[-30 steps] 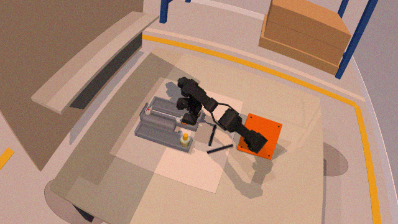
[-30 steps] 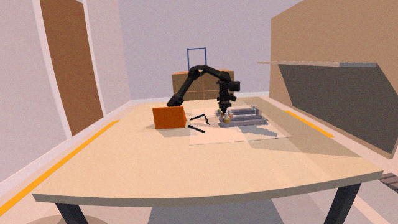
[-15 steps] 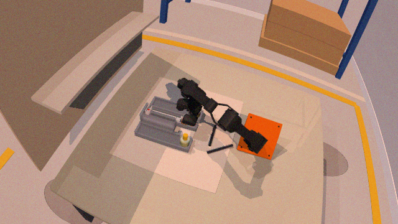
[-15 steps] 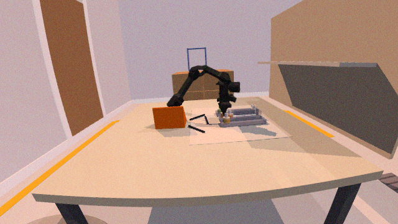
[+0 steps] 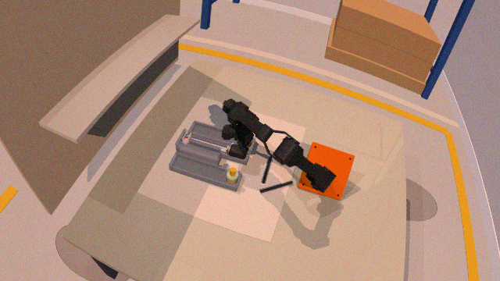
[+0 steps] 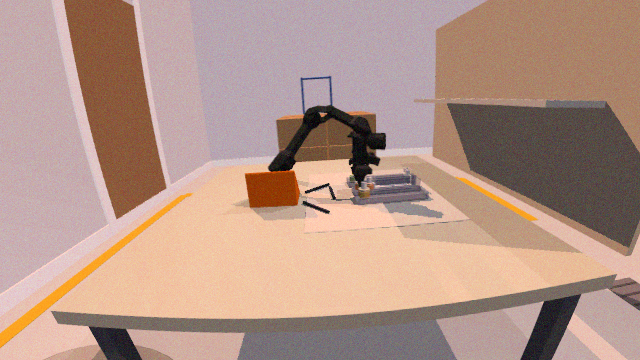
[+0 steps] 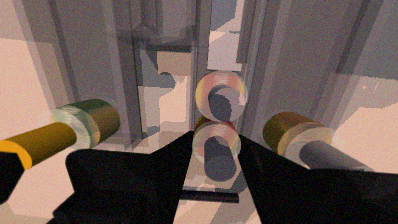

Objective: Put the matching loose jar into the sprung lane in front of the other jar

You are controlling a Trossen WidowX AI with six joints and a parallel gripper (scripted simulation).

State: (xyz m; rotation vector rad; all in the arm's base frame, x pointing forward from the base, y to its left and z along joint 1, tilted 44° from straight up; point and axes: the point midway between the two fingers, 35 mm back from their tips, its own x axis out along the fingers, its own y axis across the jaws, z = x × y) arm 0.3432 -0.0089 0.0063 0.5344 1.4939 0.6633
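Right now the grey lane unit is 14 cm ahead of my gripper tip, 4 cm to the left of it and 2 cm below it.
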